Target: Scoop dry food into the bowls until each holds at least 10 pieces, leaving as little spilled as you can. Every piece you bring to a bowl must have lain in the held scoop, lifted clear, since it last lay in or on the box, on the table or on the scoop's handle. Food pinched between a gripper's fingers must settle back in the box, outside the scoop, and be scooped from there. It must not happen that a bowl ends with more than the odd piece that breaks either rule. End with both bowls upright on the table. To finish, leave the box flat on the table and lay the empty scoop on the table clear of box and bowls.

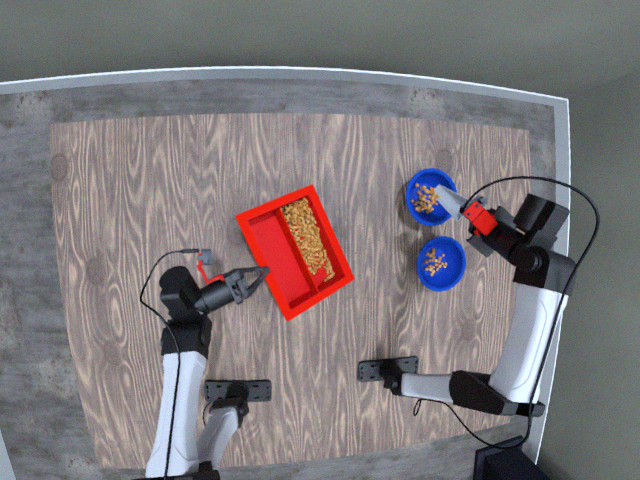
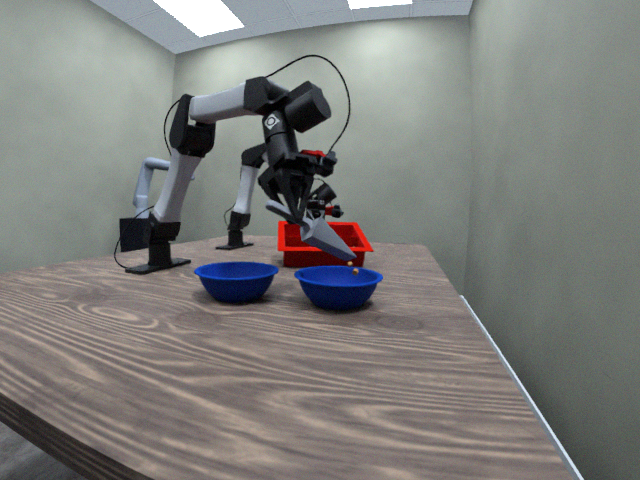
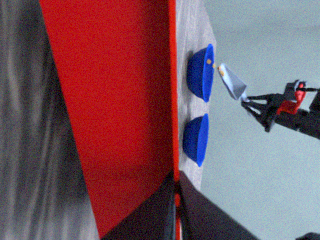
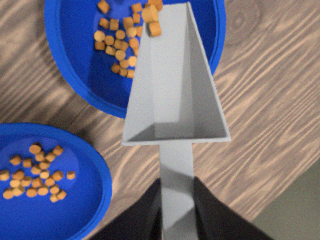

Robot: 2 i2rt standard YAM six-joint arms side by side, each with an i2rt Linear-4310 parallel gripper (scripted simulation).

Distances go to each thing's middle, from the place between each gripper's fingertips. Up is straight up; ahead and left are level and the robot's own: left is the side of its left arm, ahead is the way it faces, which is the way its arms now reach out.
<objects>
My left hand [image 1: 268, 268] is 30 mm short of the red box [image 1: 295, 290], 80 mm to the left of it and 50 mm above it. Also, from my left hand: grey scoop [image 2: 317, 233] 100 mm ahead, 500 mm to the right, 10 mm above.
My right gripper [image 2: 295, 222] is now 3 cm short of the grey scoop, 2 cm to the right of it and 3 cm above it. The rest, counted from my right hand: red box 4 cm behind, 44 cm to the left, 9 cm below.
</objects>
